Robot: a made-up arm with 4 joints.
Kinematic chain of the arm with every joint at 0, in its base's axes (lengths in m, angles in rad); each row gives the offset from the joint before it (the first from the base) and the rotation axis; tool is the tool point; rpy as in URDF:
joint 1: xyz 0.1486 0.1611 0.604 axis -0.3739 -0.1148 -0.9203
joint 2: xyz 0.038 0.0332 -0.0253 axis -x
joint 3: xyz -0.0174 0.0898 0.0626 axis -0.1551 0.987 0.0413
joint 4: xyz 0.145 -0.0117 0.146 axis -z
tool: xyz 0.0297 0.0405 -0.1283 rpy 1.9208 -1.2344 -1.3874
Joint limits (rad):
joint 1: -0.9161..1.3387
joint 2: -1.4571..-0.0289
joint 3: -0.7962..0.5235
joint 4: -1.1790..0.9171
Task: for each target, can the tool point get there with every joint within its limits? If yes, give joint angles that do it. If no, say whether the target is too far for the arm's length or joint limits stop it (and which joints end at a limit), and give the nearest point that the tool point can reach.
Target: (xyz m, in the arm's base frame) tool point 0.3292 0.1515 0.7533
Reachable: yes | joints 0.9382 -0.4134 -0.3450 -0.4772
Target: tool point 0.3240 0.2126 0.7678
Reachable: yes | joints -0.2415 -0.5720 -0.4735 0.3580
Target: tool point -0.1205 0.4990 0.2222
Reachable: no: too far | nearest point 0.1547 0.3990 0.6312 | short by 0.503 m
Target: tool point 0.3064 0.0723 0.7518
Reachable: yes | joints 1.0144 -0.9160 0.0003 0.1157
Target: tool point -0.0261 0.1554 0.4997
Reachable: no: joint limits stop it (at a limit: joint 1, joint 2, joint 3, joint 4) | nearest point 0.0877 0.0999 0.7616 | short by 0.291 m
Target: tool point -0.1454 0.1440 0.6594
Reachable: no: joint limits stop it (at a limit: joint 1, joint 2, joint 3, joint 4) | nearest point 0.0501 0.0215 0.7607 | short by 0.252 m
